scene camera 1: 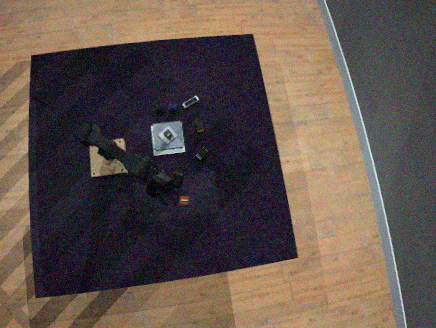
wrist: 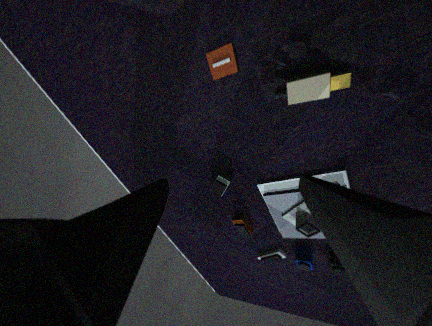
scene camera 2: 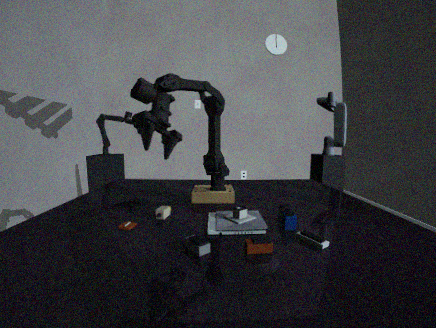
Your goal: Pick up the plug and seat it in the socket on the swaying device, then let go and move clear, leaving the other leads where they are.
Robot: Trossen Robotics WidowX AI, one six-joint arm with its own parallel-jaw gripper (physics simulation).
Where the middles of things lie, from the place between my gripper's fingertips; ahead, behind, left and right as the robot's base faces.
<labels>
Now: hand 10 mm short of the device point(scene camera 2: 239, 221), 230 mm to the right of it and 180 mm above it.
</labels>
